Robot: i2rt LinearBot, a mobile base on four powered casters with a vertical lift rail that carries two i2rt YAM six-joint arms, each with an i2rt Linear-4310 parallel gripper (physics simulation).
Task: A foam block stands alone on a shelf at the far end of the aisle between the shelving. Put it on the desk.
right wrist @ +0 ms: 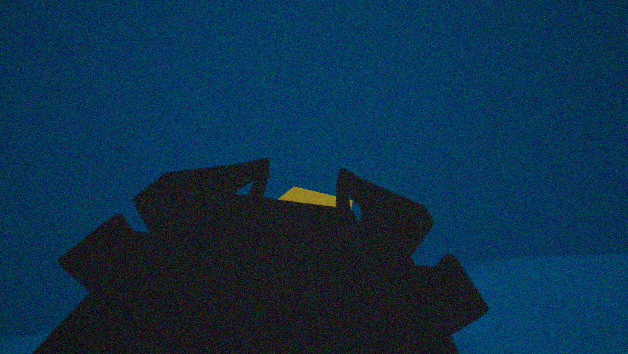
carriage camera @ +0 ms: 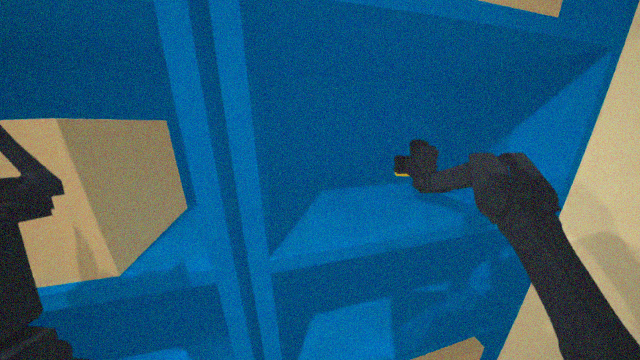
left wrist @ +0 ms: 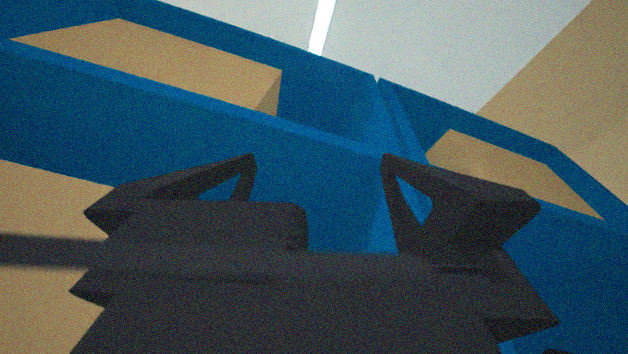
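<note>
The yellow foam block shows as a thin sliver in the carriage view and as a small patch between the fingers in the right wrist view. My right gripper is shut on it and hides most of it. The block's lower edge shows a little above the back edge of the blue shelf board, apart from it. My left gripper is open and empty, in front of a big box at the left of the carriage view. The desk does not show in these views.
Blue uprights stand between the two bays. A big cardboard box stands in the left bay, and another box shows lower right. Boxes sit on upper shelves. A beige wall is at the right.
</note>
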